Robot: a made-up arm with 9 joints.
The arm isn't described. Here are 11 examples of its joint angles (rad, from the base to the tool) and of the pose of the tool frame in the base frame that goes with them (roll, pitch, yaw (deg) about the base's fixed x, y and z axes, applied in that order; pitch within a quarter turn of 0, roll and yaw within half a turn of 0; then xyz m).
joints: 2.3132 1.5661 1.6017 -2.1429 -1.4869 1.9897 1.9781 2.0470 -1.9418
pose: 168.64 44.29 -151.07 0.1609 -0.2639 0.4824
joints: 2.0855 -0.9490 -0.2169 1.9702 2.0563 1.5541 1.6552 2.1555 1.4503
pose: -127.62 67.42 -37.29 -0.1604 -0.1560 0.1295
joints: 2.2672 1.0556 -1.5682 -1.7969 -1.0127 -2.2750 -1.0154 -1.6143 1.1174
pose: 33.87 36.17 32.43 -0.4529 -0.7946 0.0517
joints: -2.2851 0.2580 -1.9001 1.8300 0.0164 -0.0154 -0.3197 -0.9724 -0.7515
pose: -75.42 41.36 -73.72 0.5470 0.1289 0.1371
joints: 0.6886 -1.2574 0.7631 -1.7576 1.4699 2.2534 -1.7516 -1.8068 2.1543
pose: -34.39 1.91 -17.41 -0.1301 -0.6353 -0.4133
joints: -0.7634 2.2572 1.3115 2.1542 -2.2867 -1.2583 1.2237 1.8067 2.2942
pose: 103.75 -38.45 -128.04 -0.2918 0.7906 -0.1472
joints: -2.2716 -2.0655 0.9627 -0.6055 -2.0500 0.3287 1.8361 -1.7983 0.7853
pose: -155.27 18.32 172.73 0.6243 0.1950 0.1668
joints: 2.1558 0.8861 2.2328 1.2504 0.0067 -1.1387 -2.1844 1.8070 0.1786
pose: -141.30 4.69 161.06 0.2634 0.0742 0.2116
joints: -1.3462 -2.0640 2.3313 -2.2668 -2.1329 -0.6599 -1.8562 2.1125 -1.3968
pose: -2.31 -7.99 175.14 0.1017 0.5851 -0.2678
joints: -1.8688 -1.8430 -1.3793 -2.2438 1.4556 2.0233 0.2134 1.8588 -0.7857
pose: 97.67 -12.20 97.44 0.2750 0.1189 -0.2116
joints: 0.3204 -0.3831 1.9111 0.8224 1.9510 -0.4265 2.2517 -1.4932 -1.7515
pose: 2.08 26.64 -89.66 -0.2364 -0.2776 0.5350
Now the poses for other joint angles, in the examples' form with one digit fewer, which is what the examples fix.
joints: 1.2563 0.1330 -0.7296 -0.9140 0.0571 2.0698 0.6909 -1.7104 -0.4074
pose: 147.9 -31.3 -66.9 -0.227 0.400 -0.177
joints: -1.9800 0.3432 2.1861 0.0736 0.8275 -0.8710 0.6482 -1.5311 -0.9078
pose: 13.8 49.7 -146.9 -0.355 0.284 0.594
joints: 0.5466 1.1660 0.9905 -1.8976 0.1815 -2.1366 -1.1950 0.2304 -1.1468
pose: 93.2 -27.9 57.2 -0.117 -0.661 0.351
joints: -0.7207 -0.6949 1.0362 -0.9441 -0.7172 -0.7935 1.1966 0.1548 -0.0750
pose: -144.5 74.6 -3.7 -0.419 -0.231 0.130
